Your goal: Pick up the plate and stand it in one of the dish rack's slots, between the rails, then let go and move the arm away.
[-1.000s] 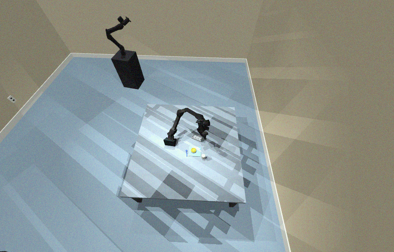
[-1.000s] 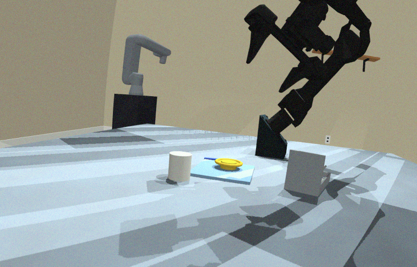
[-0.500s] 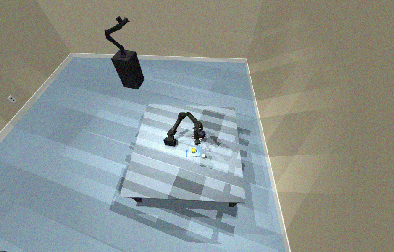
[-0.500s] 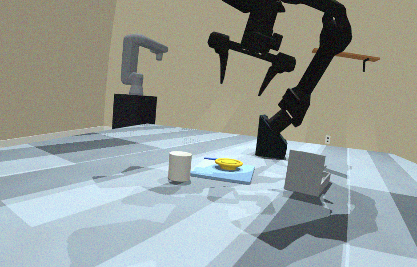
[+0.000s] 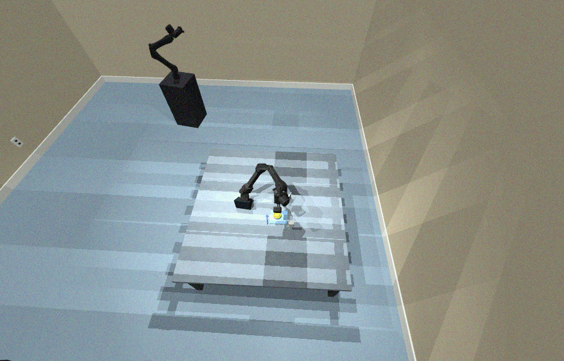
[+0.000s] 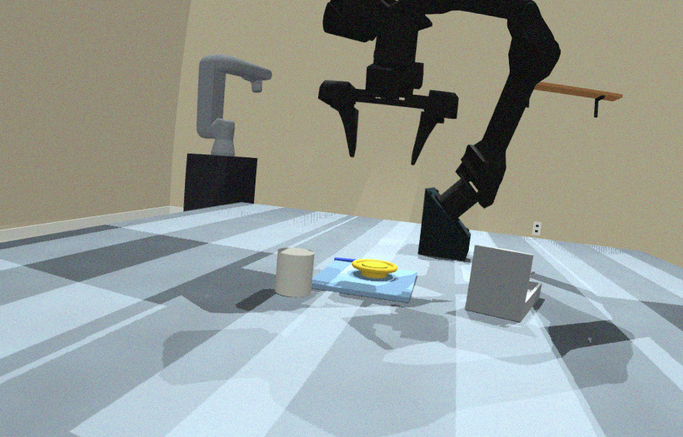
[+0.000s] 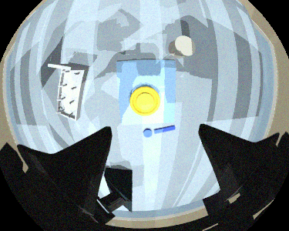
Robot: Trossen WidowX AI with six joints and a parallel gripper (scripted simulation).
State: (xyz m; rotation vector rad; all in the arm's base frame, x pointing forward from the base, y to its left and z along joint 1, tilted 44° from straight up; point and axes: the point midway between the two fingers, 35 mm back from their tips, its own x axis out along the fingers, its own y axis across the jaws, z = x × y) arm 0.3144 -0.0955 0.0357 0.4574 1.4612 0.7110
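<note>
My gripper tip is 15 cm above the yellow plate and 1 cm past it. Also, from my gripper tip: blue spoon 16 cm below, 9 cm behind, 4 cm to the right; cream cup 14 cm below, 12 cm ahead, 6 cm to the right; light blue mat 16 cm below.
</note>
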